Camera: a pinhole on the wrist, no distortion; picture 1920 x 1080 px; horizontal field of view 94.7 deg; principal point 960.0 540.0 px. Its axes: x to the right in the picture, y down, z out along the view. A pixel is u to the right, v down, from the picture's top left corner.
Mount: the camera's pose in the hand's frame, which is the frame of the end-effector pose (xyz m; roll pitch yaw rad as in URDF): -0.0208 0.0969 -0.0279 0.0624 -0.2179 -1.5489
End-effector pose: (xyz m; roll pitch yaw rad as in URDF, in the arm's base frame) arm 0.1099 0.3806 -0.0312 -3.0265 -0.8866 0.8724
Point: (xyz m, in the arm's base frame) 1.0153 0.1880 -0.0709
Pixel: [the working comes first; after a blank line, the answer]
In the camera's frame: -0.6693 0.3087 0.4305

outside the picture
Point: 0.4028 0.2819 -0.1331
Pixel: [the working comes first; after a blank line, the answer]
In the camera's frame: -0.1697 0.0292 0.1853

150 679
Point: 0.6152 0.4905 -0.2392
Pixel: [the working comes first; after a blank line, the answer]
In the camera's frame: -0.1654 0.1540 0.4756

652 826
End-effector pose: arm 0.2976 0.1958 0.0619 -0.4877 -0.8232 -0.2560
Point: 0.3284 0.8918 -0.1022
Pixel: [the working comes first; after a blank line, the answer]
In the camera's frame: -0.4247 -0.1598 0.4566

137 231
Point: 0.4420 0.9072 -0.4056
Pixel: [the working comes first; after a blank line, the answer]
In the camera's frame: -0.6453 -0.3178 0.2789

outside the picture
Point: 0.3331 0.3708 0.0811
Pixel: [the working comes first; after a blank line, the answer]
In the camera's frame: -0.0213 0.0377 0.1352

821 787
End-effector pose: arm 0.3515 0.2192 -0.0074 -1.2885 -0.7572 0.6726
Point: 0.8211 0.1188 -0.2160
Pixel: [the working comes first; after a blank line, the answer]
In the camera's frame: -0.2335 0.0778 -0.3934

behind the camera
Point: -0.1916 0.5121 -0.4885
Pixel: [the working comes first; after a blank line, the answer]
In the camera's frame: -0.1290 -0.4444 0.5920

outside the picture
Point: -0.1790 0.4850 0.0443
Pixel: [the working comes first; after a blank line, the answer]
In the camera's frame: 0.2717 -0.0931 0.5645

1386 394
